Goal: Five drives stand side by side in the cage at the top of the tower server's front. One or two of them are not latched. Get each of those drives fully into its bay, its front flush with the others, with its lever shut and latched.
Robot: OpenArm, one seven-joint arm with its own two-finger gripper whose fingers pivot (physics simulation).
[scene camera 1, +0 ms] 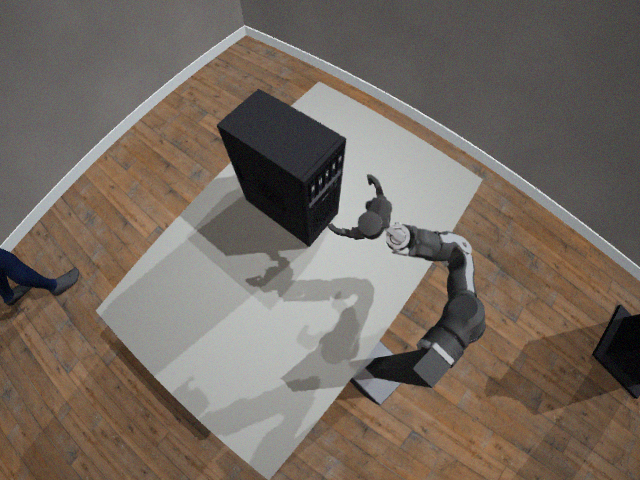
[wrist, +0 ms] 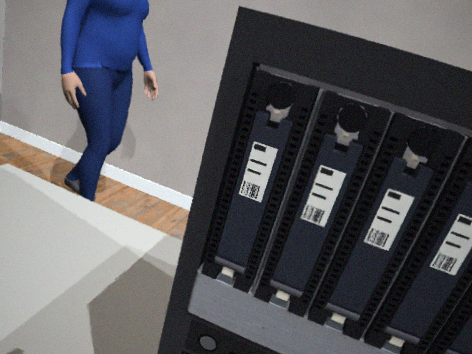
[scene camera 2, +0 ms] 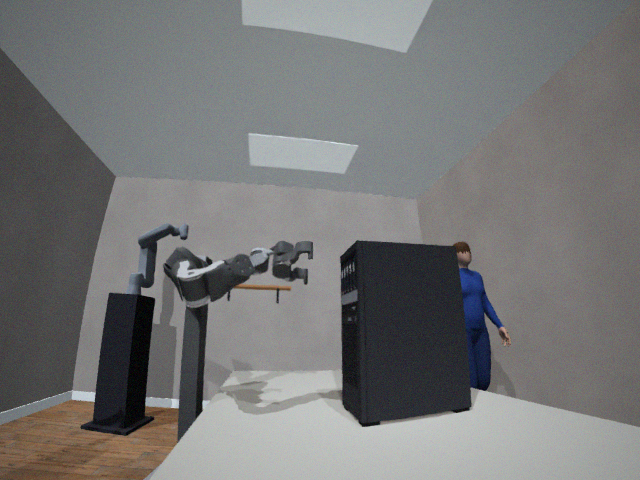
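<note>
The black tower server (scene camera 1: pixel 281 139) (scene camera 2: pixel 413 330) (wrist: pixel 207 200) stands upright, with the drive cage at the top of its front. In the wrist view the leftmost drive (wrist: pixel 240 220), second drive (wrist: pixel 305 245), third drive (wrist: pixel 362 267) and fourth drive (wrist: pixel 425 290) stand side by side. Their dark blue levers lie along their fronts and look shut, and their fronts look about level; small offsets and latching cannot be told. The fifth drive (wrist: pixel 462 337) is mostly cut off at the right edge. My gripper (scene camera 1: pixel 351 202) (scene camera 2: pixel 308 266) is open and empty, a short way before the server's front. Its fingers do not show in the wrist view.
The server stands on a pale table (scene camera 1: pixel 413 155) (scene camera 2: pixel 413 449) (wrist: pixel 30 215). A grey strip (wrist: pixel 240 312) runs below the cage. A person in blue (scene camera 2: pixel 475 310) (wrist: pixel 102 90) stands behind the server. Another arm on a black pedestal (scene camera 2: pixel 124 356) stands at the far left in scene camera 2.
</note>
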